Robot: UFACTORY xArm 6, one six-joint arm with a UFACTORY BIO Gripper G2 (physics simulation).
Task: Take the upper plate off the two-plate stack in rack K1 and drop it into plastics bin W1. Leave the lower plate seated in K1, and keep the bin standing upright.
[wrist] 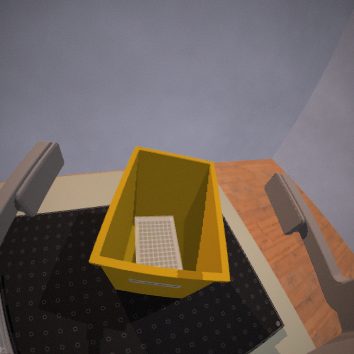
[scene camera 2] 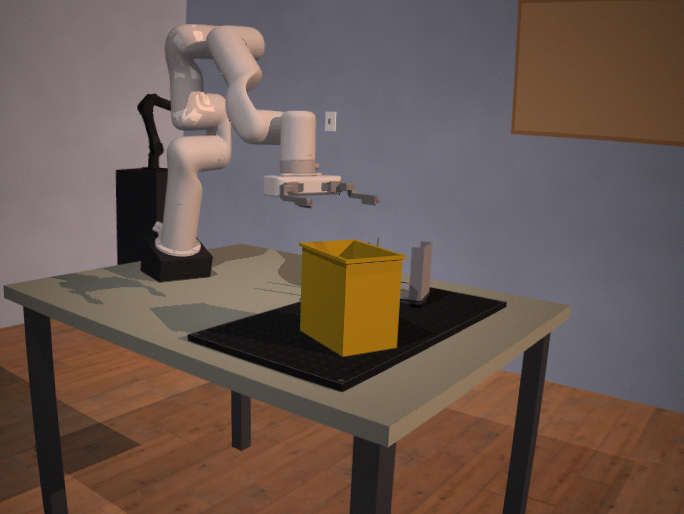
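Where they show: hand at its tool point: [wrist: 176, 192] [scene camera 2: 338, 201]; arm's base at its link origin: [scene camera 2: 177, 246].
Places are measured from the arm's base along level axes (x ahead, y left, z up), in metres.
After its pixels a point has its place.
The yellow plastics bin W1 [scene camera 2: 371, 309] @(x 0.713, y -0.332, z 0.012 m) [wrist: 150, 286] @(x 0.576, y -0.231, z 0.015 m) stands upright on the black mat. A pale gridded plate [wrist: 157, 242] @(x 0.653, y -0.290, z -0.056 m) lies inside the bin, low down, in the wrist view; the bin's walls hide it in the scene view. My gripper [scene camera 2: 340, 201] @(x 0.594, y -0.240, z 0.193 m) [wrist: 167, 190] @(x 0.594, y -0.240, z 0.193 m) is open wide and empty, above the bin, with a gap between the fingertips and the rim. Rack K1 shows in part behind the bin, with a tall grey upright [scene camera 2: 420, 273] @(x 0.693, y 0.015, z 0.012 m). A small pale ribbed part shows at its base, but whether it is the lower plate I cannot tell.
The black perforated mat [scene camera 2: 265, 353] @(x 0.553, y -0.438, z -0.071 m) [wrist: 60, 260] @(x 0.694, y -0.104, z -0.071 m) lies on the table [scene camera 2: 381, 411] @(x 0.820, y -0.538, z -0.084 m). The robot's base stands at the table's far left. A black cabinet [scene camera 2: 135, 215] with a small black arm stands behind it. The table's edge and wooden floor show beyond the bin in the wrist view.
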